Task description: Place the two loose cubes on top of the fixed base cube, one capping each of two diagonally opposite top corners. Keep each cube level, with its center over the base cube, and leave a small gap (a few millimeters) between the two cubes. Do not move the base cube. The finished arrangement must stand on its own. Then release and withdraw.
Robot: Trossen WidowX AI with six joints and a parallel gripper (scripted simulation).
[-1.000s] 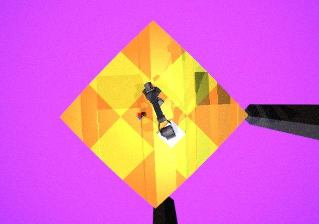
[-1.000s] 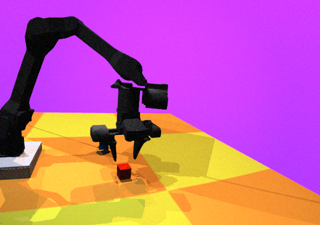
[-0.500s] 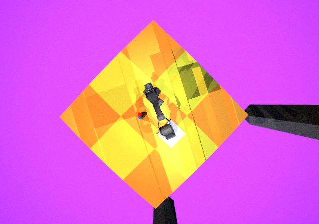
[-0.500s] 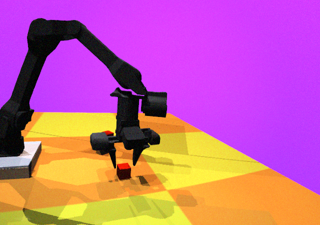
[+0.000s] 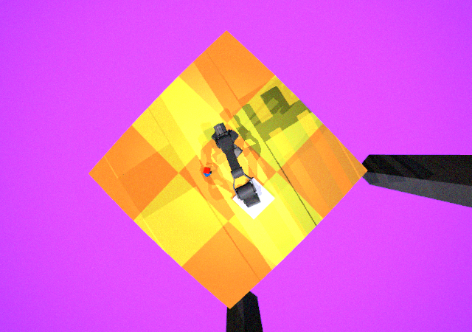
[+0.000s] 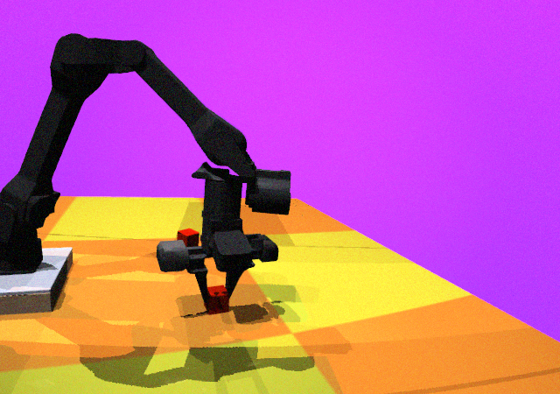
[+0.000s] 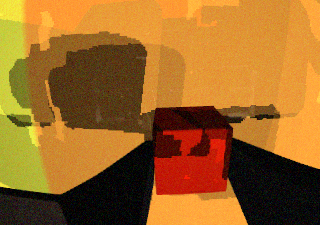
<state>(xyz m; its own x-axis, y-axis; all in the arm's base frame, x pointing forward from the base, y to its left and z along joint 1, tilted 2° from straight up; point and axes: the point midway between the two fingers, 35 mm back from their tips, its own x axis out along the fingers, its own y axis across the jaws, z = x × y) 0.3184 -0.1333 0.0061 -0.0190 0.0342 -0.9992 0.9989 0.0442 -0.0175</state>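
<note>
Right now the blue base cube is 21 cm to the left of my gripper tip and 3 cm behind it. Round my gripper tip: red cube: right at my gripper tip.
</note>
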